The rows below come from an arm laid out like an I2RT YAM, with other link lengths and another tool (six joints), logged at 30 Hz.
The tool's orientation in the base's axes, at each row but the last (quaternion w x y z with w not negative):
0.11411 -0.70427 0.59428 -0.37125
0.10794 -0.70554 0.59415 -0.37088
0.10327 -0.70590 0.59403 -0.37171
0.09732 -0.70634 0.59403 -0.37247
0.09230 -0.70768 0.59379 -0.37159
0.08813 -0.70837 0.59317 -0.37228
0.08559 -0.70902 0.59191 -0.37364
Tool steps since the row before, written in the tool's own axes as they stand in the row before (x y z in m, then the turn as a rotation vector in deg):
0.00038 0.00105 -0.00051 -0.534 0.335 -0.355
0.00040 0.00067 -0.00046 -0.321 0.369 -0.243
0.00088 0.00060 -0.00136 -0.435 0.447 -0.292
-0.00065 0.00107 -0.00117 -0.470 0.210 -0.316
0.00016 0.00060 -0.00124 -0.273 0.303 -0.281
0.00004 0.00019 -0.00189 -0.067 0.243 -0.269
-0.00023 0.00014 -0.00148 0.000 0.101 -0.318
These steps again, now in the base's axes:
-0.00112 -0.00049 -0.00013 -0.495 0.502 -0.161
-0.00080 -0.00042 0.00008 -0.444 0.265 -0.175
-0.00132 -0.00057 0.00096 -0.537 0.363 -0.232
-0.00158 0.00065 -0.00006 -0.372 0.467 -0.092
-0.00125 0.00007 0.00060 -0.418 0.251 -0.088
-0.00134 0.00051 0.00125 -0.360 0.078 0.024
-0.00105 0.00064 0.00087 -0.279 0.073 0.168

